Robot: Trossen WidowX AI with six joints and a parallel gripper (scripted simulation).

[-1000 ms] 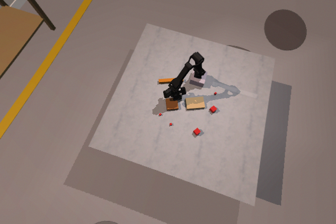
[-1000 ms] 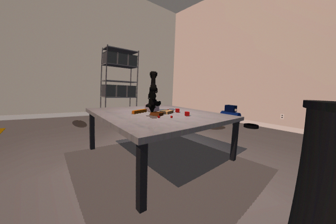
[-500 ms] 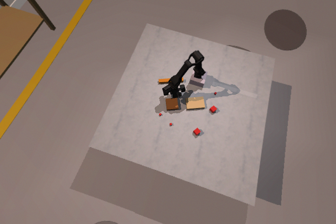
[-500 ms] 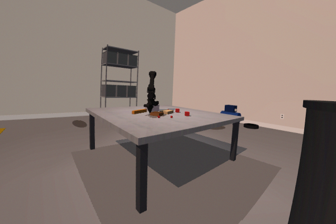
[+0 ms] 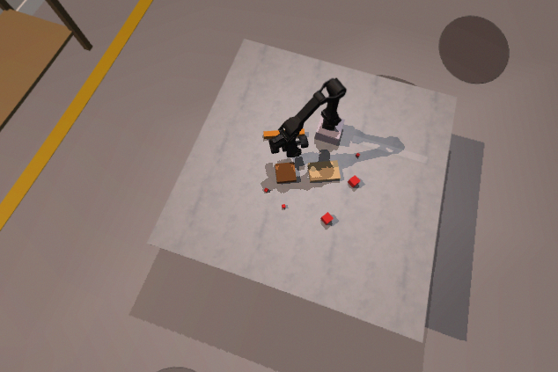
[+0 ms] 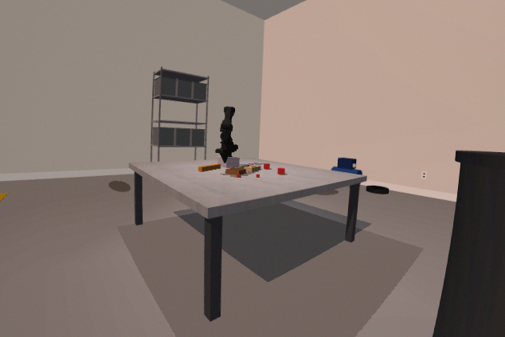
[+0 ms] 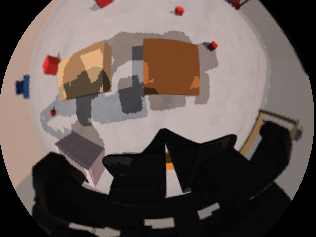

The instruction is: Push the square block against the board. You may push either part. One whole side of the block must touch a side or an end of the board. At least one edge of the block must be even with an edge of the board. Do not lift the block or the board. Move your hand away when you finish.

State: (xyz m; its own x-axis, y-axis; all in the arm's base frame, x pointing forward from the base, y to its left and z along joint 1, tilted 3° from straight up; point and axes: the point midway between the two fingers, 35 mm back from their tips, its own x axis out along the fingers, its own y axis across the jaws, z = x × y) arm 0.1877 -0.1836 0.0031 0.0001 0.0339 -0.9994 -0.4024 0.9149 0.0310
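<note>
Now: the brown square block 100 mm ahead of my gripper tip, 40 mm below it and 10 mm to the left of it. From my gripper tip the other things lie so: tan board 200 mm to the left, 50 mm ahead, 40 mm below; then orange bar 110 mm behind, 40 mm to the right, 40 mm below.
</note>
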